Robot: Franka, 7 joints.
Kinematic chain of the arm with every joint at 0, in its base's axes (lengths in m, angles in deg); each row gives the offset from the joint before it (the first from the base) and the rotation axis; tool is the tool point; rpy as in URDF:
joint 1: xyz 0 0 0.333 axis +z
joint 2: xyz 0 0 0 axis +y
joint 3: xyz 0 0 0.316 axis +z
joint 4: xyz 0.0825 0 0 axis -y
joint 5: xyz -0.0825 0 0.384 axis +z
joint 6: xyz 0 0 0 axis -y
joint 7: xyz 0.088 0 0 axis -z
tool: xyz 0 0 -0.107 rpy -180 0 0
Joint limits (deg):
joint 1: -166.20..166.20
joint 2: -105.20..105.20
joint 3: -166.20..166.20
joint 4: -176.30..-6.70
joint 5: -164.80..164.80
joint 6: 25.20..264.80
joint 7: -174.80..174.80
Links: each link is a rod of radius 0.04 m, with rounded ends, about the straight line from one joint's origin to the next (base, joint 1, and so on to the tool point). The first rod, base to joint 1, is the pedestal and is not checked.
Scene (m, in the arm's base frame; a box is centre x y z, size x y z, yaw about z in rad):
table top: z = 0
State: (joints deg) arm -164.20 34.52 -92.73 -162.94 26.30 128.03 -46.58
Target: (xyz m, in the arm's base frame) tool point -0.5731 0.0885 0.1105
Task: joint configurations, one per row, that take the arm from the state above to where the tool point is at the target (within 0.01 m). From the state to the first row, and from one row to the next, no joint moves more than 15 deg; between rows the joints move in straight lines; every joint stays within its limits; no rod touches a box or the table.
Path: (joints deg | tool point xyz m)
1: -158.07 39.60 -81.48 -150.53 26.41 130.79 -46.58 | -0.1299 0.3640 0.2070
2: -151.95 44.67 -70.23 -138.11 26.52 133.55 -46.58 | -0.3012 0.3493 0.1943
3: -145.82 49.75 -58.97 -125.70 26.63 136.32 -46.58 | -0.4613 0.2529 0.1596
4: -139.69 54.83 -47.72 -113.29 26.74 139.08 -46.58 | -0.5731 0.0885 0.1105

